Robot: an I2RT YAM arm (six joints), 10 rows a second.
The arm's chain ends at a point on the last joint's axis. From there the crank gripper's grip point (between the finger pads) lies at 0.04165 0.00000 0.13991 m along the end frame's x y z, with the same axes.
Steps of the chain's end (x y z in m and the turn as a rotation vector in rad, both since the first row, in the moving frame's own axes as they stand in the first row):
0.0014 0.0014 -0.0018 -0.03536 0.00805 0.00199
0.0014 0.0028 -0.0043 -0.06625 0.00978 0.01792
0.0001 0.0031 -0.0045 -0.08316 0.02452 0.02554
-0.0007 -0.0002 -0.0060 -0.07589 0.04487 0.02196
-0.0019 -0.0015 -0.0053 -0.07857 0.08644 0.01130
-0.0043 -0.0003 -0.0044 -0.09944 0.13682 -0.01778
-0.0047 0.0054 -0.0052 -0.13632 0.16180 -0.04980
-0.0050 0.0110 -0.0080 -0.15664 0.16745 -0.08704
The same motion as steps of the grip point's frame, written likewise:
0.0025 0.0064 -0.0022 -0.03536 0.00805 0.00199
0.0027 0.0128 -0.0050 -0.06625 0.00978 0.01792
0.0034 0.0158 -0.0061 -0.08316 0.02452 0.02554
0.0054 0.0113 -0.0084 -0.07589 0.04487 0.02196
0.0099 0.0099 -0.0099 -0.07857 0.08644 0.01130
0.0145 0.0124 -0.0120 -0.09944 0.13682 -0.01778
0.0176 0.0212 -0.0149 -0.13632 0.16180 -0.04980
0.0184 0.0275 -0.0183 -0.15664 0.16745 -0.08704

